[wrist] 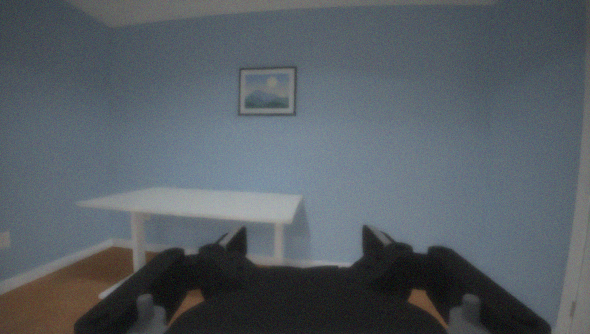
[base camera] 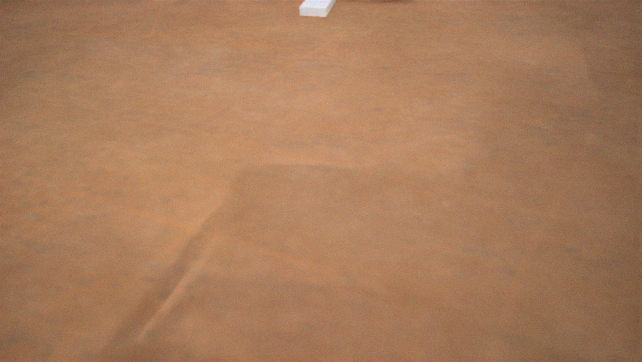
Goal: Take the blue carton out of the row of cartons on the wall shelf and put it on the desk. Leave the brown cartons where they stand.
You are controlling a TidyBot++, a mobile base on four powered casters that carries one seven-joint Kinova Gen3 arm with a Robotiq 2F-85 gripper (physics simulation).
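Frame: origin at the arm's base, x ahead, y left, z up, level; centimetres.
Seen in the pictures: gripper, fingertip midpoint: (wrist: 304, 238).
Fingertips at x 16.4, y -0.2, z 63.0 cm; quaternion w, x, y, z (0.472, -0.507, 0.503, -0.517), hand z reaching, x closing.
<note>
A point is followed by its place in that frame.
My gripper (wrist: 304, 238) {x 16.4, y -0.2, z 63.0 cm} is open, with its two dark fingertips wide apart and no object between them. The white desk (wrist: 200, 204) {x 147.4, y 66.1, z 32.3 cm} stands ahead and to the left in the wrist view, some way off near the blue wall. The right end of its top shows beyond my left finger. A white foot piece (base camera: 316, 8) shows at the top edge of the base camera view. The wall shelf, the blue carton and the brown cartons do not show in either view.
A framed picture (wrist: 267, 91) {x 199.5, y 27.1, z 126.6 cm} hangs on the blue wall (wrist: 400, 150) {x 186.1, y -92.7, z 75.3 cm} above and right of the desk. A white door frame (wrist: 575, 225) {x 102.0, y -154.6, z 35.1 cm} stands at the far right. A wall outlet (wrist: 4, 239) {x 138.0, y 217.1, z 0.9 cm} is at the far left. Brown floor (base camera: 320, 125) {x 64.6, y 6.2, z -39.7 cm} stretches in front of the base.
</note>
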